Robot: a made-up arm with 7 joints.
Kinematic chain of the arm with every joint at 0, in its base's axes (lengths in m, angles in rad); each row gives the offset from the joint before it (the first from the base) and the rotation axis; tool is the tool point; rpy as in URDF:
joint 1: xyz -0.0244 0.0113 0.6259 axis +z
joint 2: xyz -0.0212 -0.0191 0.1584 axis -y
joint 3: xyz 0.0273 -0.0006 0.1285 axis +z
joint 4: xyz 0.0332 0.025 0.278 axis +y
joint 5: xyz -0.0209 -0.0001 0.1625 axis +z
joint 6: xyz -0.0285 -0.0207 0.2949 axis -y
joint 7: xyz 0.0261 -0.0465 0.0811 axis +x
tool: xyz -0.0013 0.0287 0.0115 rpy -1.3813 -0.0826 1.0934
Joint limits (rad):
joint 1: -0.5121..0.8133
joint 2: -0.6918..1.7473
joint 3: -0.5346..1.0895
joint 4: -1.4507..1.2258
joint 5: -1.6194..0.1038
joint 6: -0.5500..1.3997
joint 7: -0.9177..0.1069
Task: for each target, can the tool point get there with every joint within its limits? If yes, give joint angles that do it. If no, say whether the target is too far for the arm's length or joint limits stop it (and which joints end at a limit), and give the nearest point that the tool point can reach.
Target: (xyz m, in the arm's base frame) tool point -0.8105 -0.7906 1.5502
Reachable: no: too far | nearest point -0.5986 -0.5745 1.3398 | short by 0.369 m
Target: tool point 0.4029 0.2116 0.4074
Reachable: no: joint limits stop it (at a limit: joint 2, joint 4, joint 5, joint 6, joint 7) | nearest point 0.6733 0.3383 0.8560 | short by 0.539 m
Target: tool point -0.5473 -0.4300 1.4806
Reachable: yes | joints 0.7135 0.7794 0.1210 0.0411 -1.3229 0.1118 0.0175
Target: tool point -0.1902 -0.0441 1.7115
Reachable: yes | joints 0.5342 0.0599 -0.3523 -0.1937 -0.7300 0.1921 -0.1010
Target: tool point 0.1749 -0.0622 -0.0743
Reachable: no: joint limits stop it (at a limit: joint 1, joint 2, joint 4, joint 7) | nearest point -0.1314 -0.2740 0.2576 | short by 0.499 m
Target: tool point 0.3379 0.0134 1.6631
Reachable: yes | joints 0.1207 -0.3351 -0.2541 0.1968 -0.0372 0.7359 -0.0751
